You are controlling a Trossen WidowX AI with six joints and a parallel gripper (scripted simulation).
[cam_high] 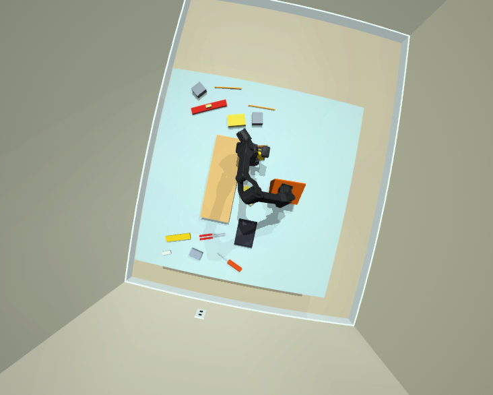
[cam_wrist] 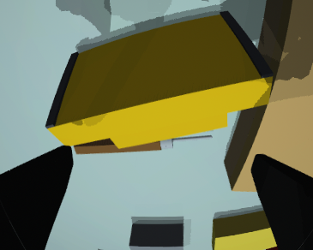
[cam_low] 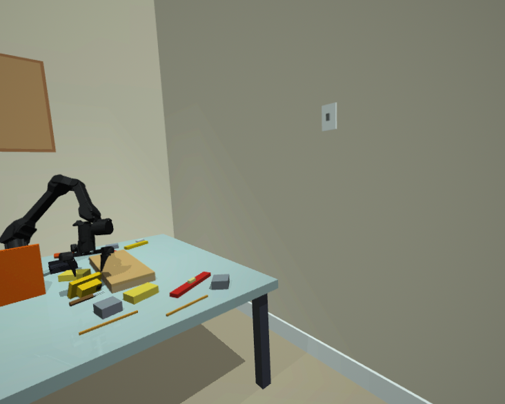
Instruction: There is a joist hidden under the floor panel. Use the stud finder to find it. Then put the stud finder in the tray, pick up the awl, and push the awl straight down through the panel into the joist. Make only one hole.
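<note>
Right now my gripper tip is 1 cm short of the yellow stud finder and 6 cm above it. Round my gripper tip: awl: 5 cm to the right, 8 cm below; red level: 36 cm ahead, 21 cm to the right, 7 cm below; dark tray: 9 cm behind, 50 cm to the left, 7 cm below.
</note>
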